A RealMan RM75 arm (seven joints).
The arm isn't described. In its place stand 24 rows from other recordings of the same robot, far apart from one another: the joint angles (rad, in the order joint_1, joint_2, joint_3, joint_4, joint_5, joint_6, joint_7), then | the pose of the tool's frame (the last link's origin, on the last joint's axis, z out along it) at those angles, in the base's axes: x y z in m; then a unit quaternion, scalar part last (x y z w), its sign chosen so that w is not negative.
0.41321 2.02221 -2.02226 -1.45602 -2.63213 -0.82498 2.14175 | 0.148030, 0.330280, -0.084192, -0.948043, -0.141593, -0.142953, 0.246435
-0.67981 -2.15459 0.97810 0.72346 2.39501 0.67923 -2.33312 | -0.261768, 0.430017, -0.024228, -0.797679, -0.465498, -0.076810, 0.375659
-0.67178 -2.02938 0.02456 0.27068 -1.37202 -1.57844 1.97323 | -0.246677, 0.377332, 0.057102, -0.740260, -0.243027, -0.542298, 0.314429
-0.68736 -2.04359 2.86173 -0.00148 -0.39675 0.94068 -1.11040 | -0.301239, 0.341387, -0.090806, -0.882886, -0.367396, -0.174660, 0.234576
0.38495 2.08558 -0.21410 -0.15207 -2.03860 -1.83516 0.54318 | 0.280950, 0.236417, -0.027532, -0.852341, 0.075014, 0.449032, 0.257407
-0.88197 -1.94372 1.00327 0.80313 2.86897 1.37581 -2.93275 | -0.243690, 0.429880, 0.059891, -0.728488, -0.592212, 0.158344, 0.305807
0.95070 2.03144 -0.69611 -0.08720 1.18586 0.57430 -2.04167 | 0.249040, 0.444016, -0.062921, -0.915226, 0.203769, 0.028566, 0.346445
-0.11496 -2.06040 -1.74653 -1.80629 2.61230 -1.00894 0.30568 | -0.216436, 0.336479, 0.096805, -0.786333, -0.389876, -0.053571, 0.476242
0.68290 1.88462 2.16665 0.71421 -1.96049 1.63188 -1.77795 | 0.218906, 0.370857, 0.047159, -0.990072, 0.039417, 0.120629, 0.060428
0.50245 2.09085 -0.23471 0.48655 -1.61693 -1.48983 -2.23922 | 0.225564, 0.254001, -0.103879, -0.486747, -0.639590, -0.177527, 0.567879
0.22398 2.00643 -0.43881 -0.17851 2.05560 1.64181 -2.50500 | 0.369996, 0.246441, 0.088750, -0.649060, 0.184349, 0.433625, 0.597248
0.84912 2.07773 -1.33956 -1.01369 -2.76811 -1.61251 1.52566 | 0.183152, 0.377088, -0.015524, 0.933826, 0.149051, 0.324089, 0.026831
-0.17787 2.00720 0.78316 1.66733 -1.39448 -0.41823 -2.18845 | 0.174241, 0.254566, -0.040296, -0.813905, 0.019842, 0.016364, 0.580429
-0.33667 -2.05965 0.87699 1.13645 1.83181 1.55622 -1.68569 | -0.244210, 0.323704, 0.067910, -0.931246, -0.209658, -0.224491, 0.196032
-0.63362 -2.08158 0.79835 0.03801 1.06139 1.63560 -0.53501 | -0.220269, 0.339475, -0.012485, -0.773821, -0.075789, -0.511647, 0.365615
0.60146 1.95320 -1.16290 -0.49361 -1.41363 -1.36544 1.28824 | 0.225711, 0.369789, 0.000526, -0.927738, 0.168500, 0.297002, 0.150665
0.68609 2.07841 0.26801 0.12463 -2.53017 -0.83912 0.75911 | 0.273353, 0.343292, -0.117534, -0.894389, 0.288235, 0.194652, 0.281245
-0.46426 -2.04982 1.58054 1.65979 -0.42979 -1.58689 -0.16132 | -0.168774, 0.328209, 0.015797, -0.780137, -0.534317, 0.128885, 0.298798
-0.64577 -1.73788 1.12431 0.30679 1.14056 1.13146 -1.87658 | -0.282420, 0.427899, 0.109245, -0.735632, -0.494895, -0.387377, 0.252712
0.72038 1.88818 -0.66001 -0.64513 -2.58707 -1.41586 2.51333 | 0.307972, 0.384134, 0.068630, -0.749094, 0.636763, 0.002125, 0.182719
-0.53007 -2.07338 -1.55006 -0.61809 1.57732 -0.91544 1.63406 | -0.242729, 0.338742, -0.103063, -0.961575, -0.214951, -0.095457, 0.141626
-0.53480 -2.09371 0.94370 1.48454 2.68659 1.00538 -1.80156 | -0.211374, 0.422048, 0.149127, -0.842330, -0.042149, 0.141673, 0.518297
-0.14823 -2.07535 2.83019 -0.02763 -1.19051 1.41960 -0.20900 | -0.400978, 0.201481, 0.000853, -0.714946, -0.235978, -0.229417, 0.616875
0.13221 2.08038 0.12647 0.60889 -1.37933 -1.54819 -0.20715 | 0.327209, 0.197613, -0.047960, -0.556256, 0.325015, 0.307747, 0.700168
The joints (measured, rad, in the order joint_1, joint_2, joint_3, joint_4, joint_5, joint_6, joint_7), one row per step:
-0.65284 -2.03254 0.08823 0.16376 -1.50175 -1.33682 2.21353
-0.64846 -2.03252 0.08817 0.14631 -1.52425 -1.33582 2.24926
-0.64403 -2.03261 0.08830 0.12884 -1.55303 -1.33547 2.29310
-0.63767 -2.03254 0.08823 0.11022 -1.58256 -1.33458 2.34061
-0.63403 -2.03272 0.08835 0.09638 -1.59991 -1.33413 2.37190
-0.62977 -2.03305 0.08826 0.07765 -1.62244 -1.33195 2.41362
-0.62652 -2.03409 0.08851 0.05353 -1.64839 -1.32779 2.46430
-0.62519 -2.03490 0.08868 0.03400 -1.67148 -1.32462 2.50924
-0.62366 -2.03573 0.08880 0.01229 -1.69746 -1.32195 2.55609
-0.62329 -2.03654 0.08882 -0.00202 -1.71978 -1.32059 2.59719
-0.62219 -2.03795 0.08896 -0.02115 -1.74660 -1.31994 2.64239
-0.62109 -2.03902 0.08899 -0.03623 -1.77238 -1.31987 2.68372
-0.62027 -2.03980 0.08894 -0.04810 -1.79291 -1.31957 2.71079
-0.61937 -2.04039 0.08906 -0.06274 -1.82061 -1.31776 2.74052
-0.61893 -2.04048 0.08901 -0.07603 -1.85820 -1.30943 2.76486
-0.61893 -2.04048 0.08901 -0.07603 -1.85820 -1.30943 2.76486
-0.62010 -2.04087 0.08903 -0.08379 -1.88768 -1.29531 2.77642
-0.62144 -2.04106 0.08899 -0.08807 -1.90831 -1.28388 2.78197
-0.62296 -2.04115 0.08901 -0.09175 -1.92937 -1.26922 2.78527
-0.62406 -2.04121 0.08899 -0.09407 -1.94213 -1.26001 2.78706
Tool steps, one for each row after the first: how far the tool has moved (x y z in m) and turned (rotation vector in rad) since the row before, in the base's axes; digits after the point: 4 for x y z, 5 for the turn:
-0.0014 -0.0014 -0.0010 0.02187 0.00468 0.00638
-0.0015 -0.0012 -0.0003 0.02984 0.00837 0.00734
-0.0025 -0.0018 -0.0004 0.03102 0.01106 0.01111
-0.0013 -0.0013 -0.0010 0.01738 0.00746 0.00680
-0.0017 -0.0016 -0.0016 0.02188 0.01065 0.01078
-0.0013 -0.0016 -0.0029 0.02285 0.01326 0.01328
-0.0007 -0.0009 -0.0021 0.02099 0.01356 0.01076
-0.0008 -0.0011 -0.0022 0.02196 0.01235 0.01287
-0.0005 -0.0005 -0.0009 0.02158 0.01483 0.00987
-0.0006 -0.0011 -0.0017 0.02258 0.01232 0.01314
-0.0009 -0.0008 -0.0008 0.02278 0.01293 0.01319
-0.0008 -0.0007 -0.0006 0.01579 0.00522 0.01155
-0.0014 -0.0007 -0.0004 0.01881 0.00272 0.01729
-0.0030 0.0000 0.0007 0.02123 -0.00464 0.02820
0.0000 0.0000 0.0000 0.00000 0.00000 0.00000
-0.0028 0.0007 0.0003 0.01114 -0.00798 0.02698
-0.0021 0.0007 0.0003 0.00670 -0.00703 0.01958
-0.0025 0.0009 0.0003 0.00474 -0.00869 0.02213
-0.0015 0.0006 0.0001 0.00246 -0.00564 0.01351

